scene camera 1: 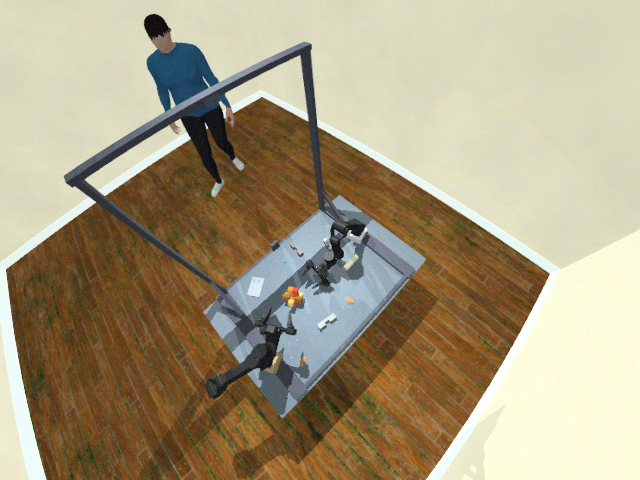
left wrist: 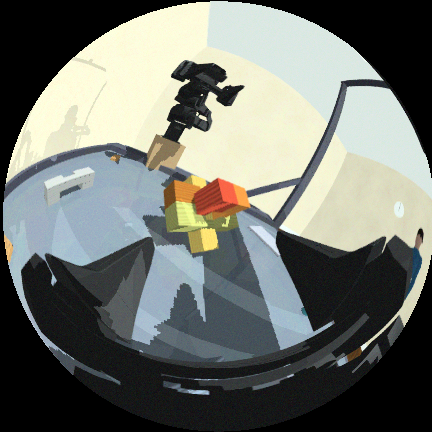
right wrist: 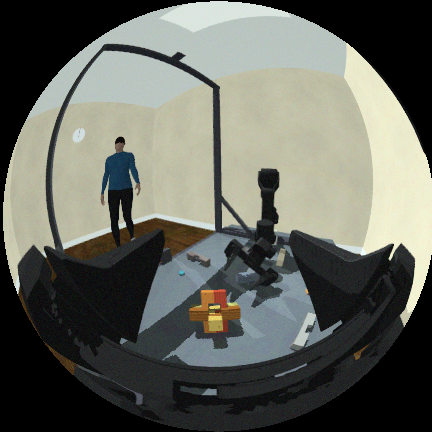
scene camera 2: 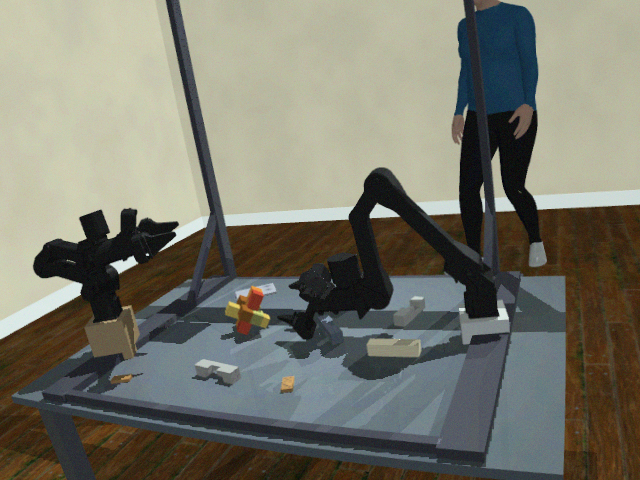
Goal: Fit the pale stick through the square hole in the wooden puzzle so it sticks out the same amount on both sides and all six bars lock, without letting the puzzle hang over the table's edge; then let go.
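Places are measured from the left arm's base along level axes (x ahead, y left, z up), in centimetres.
Where they show: left gripper, fingertip midpoint: [scene camera 1: 306, 282] [left wrist: 214, 241] [right wrist: 237, 279] [scene camera 2: 283, 301]; right gripper, fingertip midpoint: [scene camera 1: 280, 308] [left wrist: 229, 75] [right wrist: 229, 236] [scene camera 2: 177, 228]; left arm's base at its link origin: [scene camera 1: 357, 231] [scene camera 2: 482, 311]; right arm's base at its link origin: [scene camera 1: 266, 360] [left wrist: 169, 139] [scene camera 2: 108, 316].
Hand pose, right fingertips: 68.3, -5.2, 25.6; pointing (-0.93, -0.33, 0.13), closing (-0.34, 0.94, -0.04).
Observation:
Each offset is from my right fingertips to the top centre of the thing, as dx, dy, dz.
The puzzle {-10.2, -5.5, -22.5} [scene camera 1: 292, 296] [scene camera 2: 247, 311] [left wrist: 182, 215] [right wrist: 197, 313], a cross of yellow, orange and red bars, stands on the table between the grippers. A square opening shows near its middle in the right wrist view. The pale stick {-48.6, +11.7, -27.8} [scene camera 1: 351, 261] [scene camera 2: 393, 347] [right wrist: 281, 257] lies flat on the table near the left arm's base, apart from the puzzle. My left gripper [scene camera 1: 312, 279] [scene camera 2: 285, 300] [left wrist: 214, 241] is open and empty, low beside the puzzle. My right gripper [scene camera 1: 279, 311] [scene camera 2: 176, 228] is open and empty, raised on the puzzle's other side.
A white notched bar {-9.9, +17.4, -27.8} [scene camera 1: 326, 322] [scene camera 2: 217, 370] and small orange blocks [scene camera 1: 349, 300] [scene camera 2: 122, 378] lie toward the near edge in scene camera 2. A grey notched bar [scene camera 1: 296, 249] [scene camera 2: 409, 311] and a white card {-4.5, -31.0, -30.0} [scene camera 1: 255, 286] lie farther back. A person [scene camera 2: 498, 62] stands beyond the table.

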